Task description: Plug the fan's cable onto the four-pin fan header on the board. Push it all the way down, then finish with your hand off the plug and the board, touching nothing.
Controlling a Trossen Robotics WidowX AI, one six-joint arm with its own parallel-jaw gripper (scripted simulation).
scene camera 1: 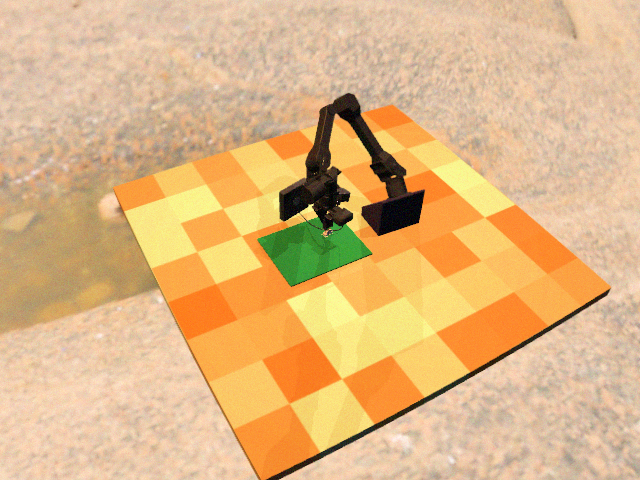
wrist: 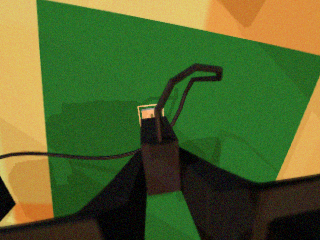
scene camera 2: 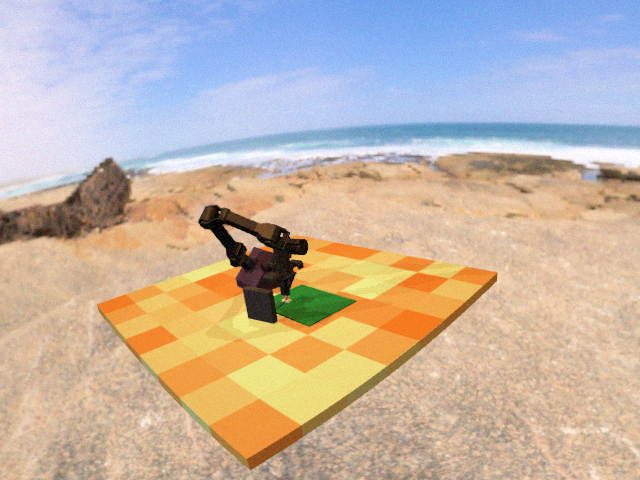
Labels:
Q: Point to a green board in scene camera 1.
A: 300,252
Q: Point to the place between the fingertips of my gripper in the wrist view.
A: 157,154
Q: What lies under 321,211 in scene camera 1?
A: My gripper.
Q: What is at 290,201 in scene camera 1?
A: A black fan.

